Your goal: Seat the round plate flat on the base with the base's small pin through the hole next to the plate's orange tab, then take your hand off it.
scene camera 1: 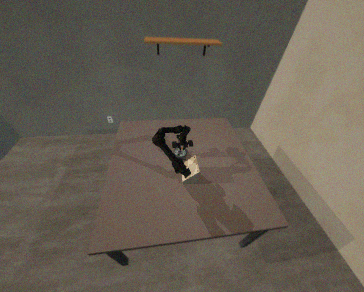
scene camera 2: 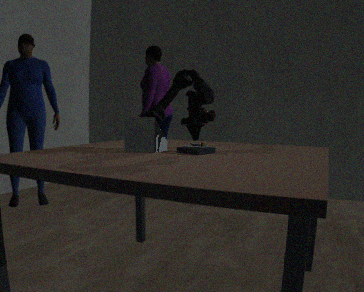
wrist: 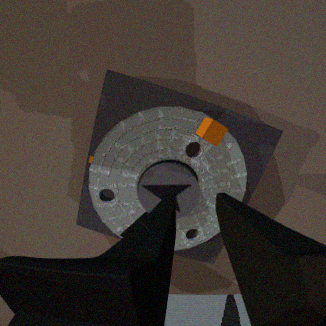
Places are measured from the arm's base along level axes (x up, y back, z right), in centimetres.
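Where they show: gripper, fingertip midpoint: (scene camera 1: 181,150) (scene camera 2: 195,140) (wrist: 195,200); arm's base at its link origin: (scene camera 1: 187,173) (scene camera 2: 142,133).
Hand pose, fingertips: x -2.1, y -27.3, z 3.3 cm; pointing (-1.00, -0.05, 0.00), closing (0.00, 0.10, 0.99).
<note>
Things, the pixels of their centre, and the offset from my fingertips. "spot": a spot on its surface instead. Level surfaces: height alone.
- dark square base at the middle of its body: (wrist: 168,181) (scene camera 2: 196,148) dz -1.6, dx -3.7, dy +0.3 cm
- hole at a spot on its surface: (wrist: 193,149) spot: dz +0.4, dx -3.3, dy -2.0 cm
- brown table at its surface level: dx -5.7 cm
The round grey plate (wrist: 117,145) (scene camera 1: 180,153) lies over the dark square base (wrist: 120,92) (scene camera 2: 196,150). Its orange tab (wrist: 212,132) is at the upper right in the wrist view. The hole (wrist: 193,149) next to the tab looks dark; I cannot make out the pin in it. Two more holes are near the rim, and a dark pointed mark shows inside the large centre hole. Whether the plate is fully flat is too small to tell. My gripper (wrist: 195,200) (scene camera 2: 195,139) is partly open and empty, its fingertips over the plate's centre and right side, hiding part of the plate.
A pale box-like block (scene camera 2: 140,134) stands beside the base; a cream panel (scene camera 1: 193,167) shows by the arm's foot. They are on the brown table (scene camera 1: 145,200) (scene camera 2: 240,172). Two people, in blue (scene camera 2: 28,95) and purple (scene camera 2: 156,85), stand beyond it. A shelf (scene camera 1: 183,41) is on the wall.
</note>
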